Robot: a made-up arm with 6 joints.
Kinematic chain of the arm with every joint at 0, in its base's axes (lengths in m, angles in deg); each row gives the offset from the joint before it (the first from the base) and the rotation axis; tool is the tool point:
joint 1: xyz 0 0 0.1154 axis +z
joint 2: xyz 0 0.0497 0 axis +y
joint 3: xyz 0 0 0.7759 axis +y
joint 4: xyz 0 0 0.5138 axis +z
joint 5: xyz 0 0 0 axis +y
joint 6: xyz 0 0 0.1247 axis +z
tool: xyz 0 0 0
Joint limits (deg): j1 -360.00..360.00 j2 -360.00..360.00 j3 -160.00..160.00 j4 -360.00..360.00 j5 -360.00..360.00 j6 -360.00..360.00
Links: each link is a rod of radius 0.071 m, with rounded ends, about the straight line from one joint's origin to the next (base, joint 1, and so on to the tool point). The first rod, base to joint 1, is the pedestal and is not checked.
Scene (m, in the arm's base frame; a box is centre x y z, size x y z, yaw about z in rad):
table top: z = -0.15
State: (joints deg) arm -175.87 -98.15 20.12 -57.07 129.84 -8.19
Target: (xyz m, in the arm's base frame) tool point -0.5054 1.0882 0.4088
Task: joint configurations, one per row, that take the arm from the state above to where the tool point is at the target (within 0.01 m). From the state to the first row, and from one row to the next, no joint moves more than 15 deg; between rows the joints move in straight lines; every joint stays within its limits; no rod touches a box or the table.
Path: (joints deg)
1: -162.35 -96.31 19.15 -57.73 127.37 -8.19
2: -148.82 -94.47 18.19 -58.39 124.89 -8.19
3: -135.30 -92.63 17.22 -59.05 122.42 -8.19
4: -121.77 -90.78 16.25 -59.71 119.94 -8.19
5: -108.25 -88.94 15.28 -60.37 117.47 -8.19
6: -94.72 -87.10 14.32 -61.03 114.99 -8.19
7: -81.20 -85.26 13.35 -61.69 112.52 -8.19
8: -67.67 -83.42 12.38 -62.35 110.05 -8.19

